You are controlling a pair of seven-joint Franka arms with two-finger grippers.
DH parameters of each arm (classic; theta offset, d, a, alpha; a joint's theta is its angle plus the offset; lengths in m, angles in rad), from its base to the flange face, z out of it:
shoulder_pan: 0 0.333 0 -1.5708
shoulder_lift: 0 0 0 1.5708
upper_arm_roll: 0 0.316 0.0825 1.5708
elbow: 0 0 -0.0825 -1.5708
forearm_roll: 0 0.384 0 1.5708
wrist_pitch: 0 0 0.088 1.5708
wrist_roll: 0 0.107 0 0
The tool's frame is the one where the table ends.
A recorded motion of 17 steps. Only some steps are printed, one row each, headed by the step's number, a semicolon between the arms.
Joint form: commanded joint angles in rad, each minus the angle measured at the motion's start. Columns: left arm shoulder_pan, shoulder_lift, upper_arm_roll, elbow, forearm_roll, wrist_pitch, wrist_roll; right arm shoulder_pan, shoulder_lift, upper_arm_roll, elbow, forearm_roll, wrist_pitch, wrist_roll.
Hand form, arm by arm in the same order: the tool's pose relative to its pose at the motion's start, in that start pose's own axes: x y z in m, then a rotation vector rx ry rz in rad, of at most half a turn. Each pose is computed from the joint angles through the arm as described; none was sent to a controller.
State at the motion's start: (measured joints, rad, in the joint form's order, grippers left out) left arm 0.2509 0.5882 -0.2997 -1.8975 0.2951 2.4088 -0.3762; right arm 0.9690 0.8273 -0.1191 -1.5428 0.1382 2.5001 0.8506
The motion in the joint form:
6: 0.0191 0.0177 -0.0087 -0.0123 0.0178 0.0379 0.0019; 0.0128 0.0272 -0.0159 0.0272 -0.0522 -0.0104 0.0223
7: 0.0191 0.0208 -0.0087 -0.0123 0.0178 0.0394 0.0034; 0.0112 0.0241 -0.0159 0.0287 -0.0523 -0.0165 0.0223
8: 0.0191 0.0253 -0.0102 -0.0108 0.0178 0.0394 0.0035; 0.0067 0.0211 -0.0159 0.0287 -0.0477 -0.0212 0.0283
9: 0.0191 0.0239 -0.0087 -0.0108 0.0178 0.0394 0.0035; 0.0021 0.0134 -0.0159 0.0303 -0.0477 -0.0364 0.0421
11: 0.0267 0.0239 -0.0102 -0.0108 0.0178 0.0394 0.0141; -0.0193 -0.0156 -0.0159 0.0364 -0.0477 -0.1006 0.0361
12: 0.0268 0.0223 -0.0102 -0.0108 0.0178 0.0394 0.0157; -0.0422 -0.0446 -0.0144 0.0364 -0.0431 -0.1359 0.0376
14: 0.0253 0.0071 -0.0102 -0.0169 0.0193 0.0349 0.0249; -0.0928 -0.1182 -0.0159 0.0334 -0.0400 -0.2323 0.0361
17: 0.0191 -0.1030 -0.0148 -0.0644 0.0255 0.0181 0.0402; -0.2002 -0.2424 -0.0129 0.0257 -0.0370 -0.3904 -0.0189
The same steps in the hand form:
6: -0.0014 -0.0042 0.0114 -0.0085 0.0102 0.0066; 0.0006 -0.0023 0.0084 -0.0353 0.0286 -0.0259
7: -0.0017 -0.0041 0.0131 -0.0095 0.0085 0.0082; 0.0019 -0.0022 0.0062 -0.0364 0.0274 -0.0243
8: -0.0019 -0.0031 0.0150 -0.0110 0.0057 0.0094; 0.0046 -0.0005 0.0045 -0.0360 0.0243 -0.0099
9: -0.0016 -0.0040 0.0144 -0.0100 0.0069 0.0081; 0.0076 0.0006 -0.0001 -0.0401 0.0202 0.0089
11: -0.0009 -0.0078 0.0144 -0.0110 0.0069 0.0123; 0.0205 0.0079 -0.0170 -0.0617 -0.0005 0.0258
12: -0.0006 -0.0079 0.0134 -0.0108 0.0085 0.0138; 0.0338 0.0153 -0.0342 -0.0631 -0.0096 0.0540
14: -0.0015 -0.0076 0.0070 -0.0054 0.0138 0.0263; 0.0625 0.0368 -0.0768 -0.0782 -0.0325 0.1089
17: -0.0096 -0.0047 -0.0388 0.0246 0.0628 0.0610; 0.1107 0.0903 -0.1491 -0.0962 -0.0749 0.1630

